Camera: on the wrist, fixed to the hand. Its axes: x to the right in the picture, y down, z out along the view.
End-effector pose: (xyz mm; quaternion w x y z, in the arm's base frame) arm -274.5 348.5 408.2 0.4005 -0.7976 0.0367 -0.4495
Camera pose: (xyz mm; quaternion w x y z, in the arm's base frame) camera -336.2 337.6 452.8 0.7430 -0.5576 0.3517 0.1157
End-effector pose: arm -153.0 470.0 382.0 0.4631 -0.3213 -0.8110 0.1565
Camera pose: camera -112.7 435.6 437.7 0.1060 -0.6135 -0.4384 0.6482
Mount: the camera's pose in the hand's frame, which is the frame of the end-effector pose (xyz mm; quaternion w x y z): -1.4 -41.2 -64.9 0.7032 0.2070 -0.2293 0.6403
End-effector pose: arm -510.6 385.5 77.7 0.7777 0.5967 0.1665 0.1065
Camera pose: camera -538.3 432.0 23.1 0.3934 0.7117 -0.4213 0.4016
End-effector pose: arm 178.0 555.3 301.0 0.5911 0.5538 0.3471 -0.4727
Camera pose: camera 146.0 621.8 279.4 0.6833 0.6257 -0.3439 -0.1528
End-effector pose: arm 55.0 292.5 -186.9 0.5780 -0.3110 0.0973 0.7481
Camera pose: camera 116.2 271.5 -228.4 0.0141 0.1348 0.2899 0.9474
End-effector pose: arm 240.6 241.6 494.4 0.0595 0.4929 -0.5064 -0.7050
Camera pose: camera 307.4 219.7 463.4 0.2751 -0.1270 -0.8313 -0.4659
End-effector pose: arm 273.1 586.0 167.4 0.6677 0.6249 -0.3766 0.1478
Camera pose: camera 320.3 640.5 140.8 0.1592 0.3704 -0.7875 0.4662
